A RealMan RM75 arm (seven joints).
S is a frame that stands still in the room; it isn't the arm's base.
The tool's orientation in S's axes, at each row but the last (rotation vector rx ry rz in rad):
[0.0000 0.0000 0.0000]
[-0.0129 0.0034 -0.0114]
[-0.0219 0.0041 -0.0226]
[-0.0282 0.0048 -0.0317]
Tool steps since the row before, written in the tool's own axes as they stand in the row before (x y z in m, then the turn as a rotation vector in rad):
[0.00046 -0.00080 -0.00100 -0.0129 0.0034 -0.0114]
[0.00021 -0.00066 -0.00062 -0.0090 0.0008 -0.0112]
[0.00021 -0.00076 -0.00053 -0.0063 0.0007 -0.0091]
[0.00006 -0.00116 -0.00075 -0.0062 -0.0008 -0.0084]
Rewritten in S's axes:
[0.00046 -0.00080 -0.00100 -0.0129 0.0034 -0.0114]
[0.00020 -0.00067 -0.00061 -0.0090 0.0008 -0.0112]
[0.00019 -0.00078 -0.00051 -0.0063 0.0006 -0.0091]
[0.00002 -0.00118 -0.00072 -0.0063 -0.0008 -0.0083]

